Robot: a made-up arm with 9 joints. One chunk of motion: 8 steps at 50 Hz.
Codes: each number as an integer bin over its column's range. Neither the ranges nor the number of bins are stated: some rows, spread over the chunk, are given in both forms.
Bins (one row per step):
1: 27 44 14 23 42 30 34 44 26
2: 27 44 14 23 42 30 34 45 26
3: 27 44 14 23 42 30 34 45 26
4: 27 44 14 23 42 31 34 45 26
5: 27 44 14 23 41 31 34 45 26
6: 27 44 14 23 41 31 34 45 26
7: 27 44 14 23 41 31 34 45 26
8: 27 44 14 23 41 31 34 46 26
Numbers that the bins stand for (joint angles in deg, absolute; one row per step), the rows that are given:
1: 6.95 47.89 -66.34 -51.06 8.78 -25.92 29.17 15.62 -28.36
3: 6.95 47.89 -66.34 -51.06 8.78 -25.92 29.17 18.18 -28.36
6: 6.95 47.89 -66.34 -51.06 6.91 -23.92 29.17 18.18 -28.36
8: 6.95 47.89 -66.34 -51.06 6.91 -23.92 29.17 20.73 -28.36
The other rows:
2: 6.95 47.89 -66.34 -51.06 8.78 -25.92 29.17 18.18 -28.36
4: 6.95 47.89 -66.34 -51.06 8.78 -23.92 29.17 18.18 -28.36
5: 6.95 47.89 -66.34 -51.06 6.91 -23.92 29.17 18.18 -28.36
7: 6.95 47.89 -66.34 -51.06 6.91 -23.92 29.17 18.18 -28.36

